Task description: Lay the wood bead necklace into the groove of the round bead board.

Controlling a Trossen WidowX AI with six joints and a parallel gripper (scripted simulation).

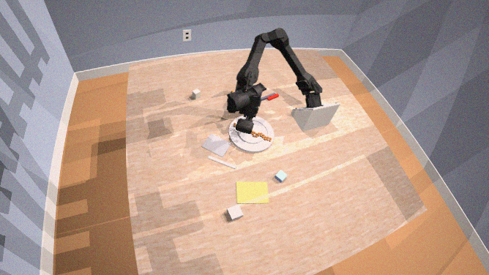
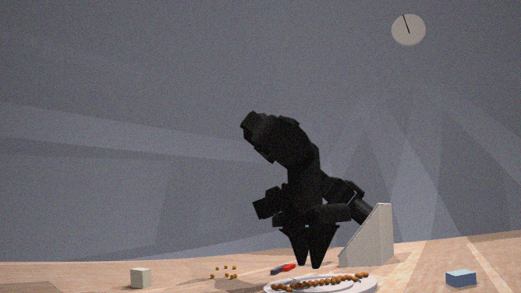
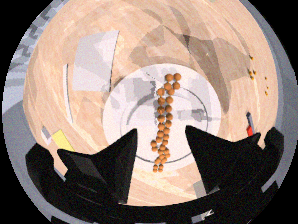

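Now: the grey sheet 14 cm ahead of my gripper tip, 5 cm below it and 3 cm to the left of it. Round my gripper tip: yellow sheet 27 cm to the left, 7 cm ahead, 5 cm below; blue block 24 cm to the left, 7 cm behind, 4 cm below; stick 14 cm ahead, 11 cm to the left, 5 cm below.
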